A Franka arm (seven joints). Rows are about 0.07 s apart.
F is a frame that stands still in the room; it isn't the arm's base.
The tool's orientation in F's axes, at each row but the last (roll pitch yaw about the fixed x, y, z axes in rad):
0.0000 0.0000 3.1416
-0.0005 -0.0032 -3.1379
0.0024 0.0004 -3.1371
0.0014 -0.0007 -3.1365
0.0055 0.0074 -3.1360
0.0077 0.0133 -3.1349
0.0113 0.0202 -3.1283
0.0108 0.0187 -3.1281
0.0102 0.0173 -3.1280
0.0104 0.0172 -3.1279
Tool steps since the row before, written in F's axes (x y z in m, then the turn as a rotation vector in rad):
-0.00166 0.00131 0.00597 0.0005 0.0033 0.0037
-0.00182 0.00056 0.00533 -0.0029 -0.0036 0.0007
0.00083 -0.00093 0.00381 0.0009 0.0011 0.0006
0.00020 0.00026 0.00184 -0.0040 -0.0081 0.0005
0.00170 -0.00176 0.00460 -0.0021 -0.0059 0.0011
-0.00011 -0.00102 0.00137 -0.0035 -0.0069 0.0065
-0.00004 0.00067 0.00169 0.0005 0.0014 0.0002
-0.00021 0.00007 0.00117 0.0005 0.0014 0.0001
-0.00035 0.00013 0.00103 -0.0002 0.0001 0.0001
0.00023 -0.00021 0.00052 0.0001 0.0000 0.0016
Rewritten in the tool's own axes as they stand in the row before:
0.00166 -0.00131 0.00597 -0.0005 -0.0033 0.0037
0.00183 -0.00057 0.00532 0.0029 0.0036 0.0007
-0.00083 0.00094 0.00381 -0.0009 -0.0011 0.0006
-0.00020 -0.00026 0.00184 0.0040 0.0081 0.0005
-0.00172 0.00179 0.00458 0.0021 0.0059 0.0011
0.00010 0.00103 0.00136 0.0035 0.0069 0.0065
0.00000 -0.00065 0.00170 -0.0005 -0.0014 0.0002
0.00019 -0.00006 0.00117 -0.0005 -0.0014 0.0001
0.00033 -0.00012 0.00104 0.0002 -0.0001 0.0001
-0.00024 0.00022 0.00051 -0.0001 0.0000 0.0016

